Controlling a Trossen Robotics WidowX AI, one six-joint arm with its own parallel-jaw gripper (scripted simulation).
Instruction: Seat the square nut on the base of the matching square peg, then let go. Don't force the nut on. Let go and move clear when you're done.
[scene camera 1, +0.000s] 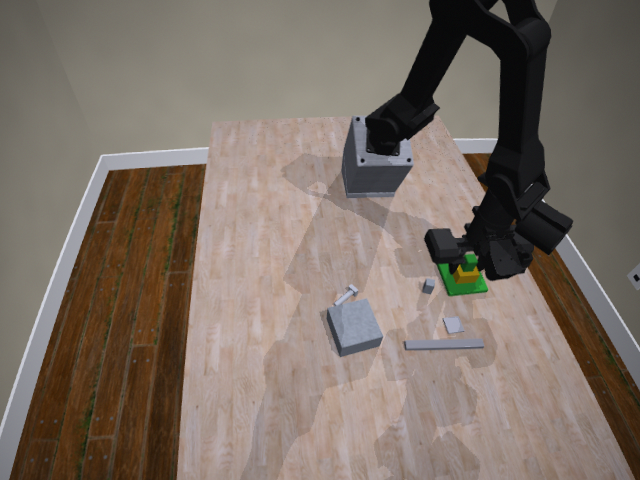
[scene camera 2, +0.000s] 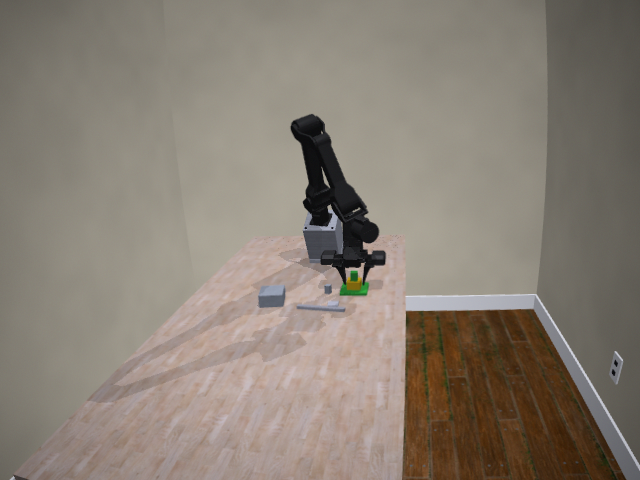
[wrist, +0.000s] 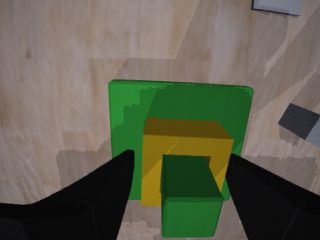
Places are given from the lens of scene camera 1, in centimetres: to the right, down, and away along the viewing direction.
gripper (scene camera 1: 463, 271): 27, 6, 70
grey block (scene camera 1: 354, 328): 6, 14, 60
long grey bar (scene camera 1: 452, 344): 22, 17, 61
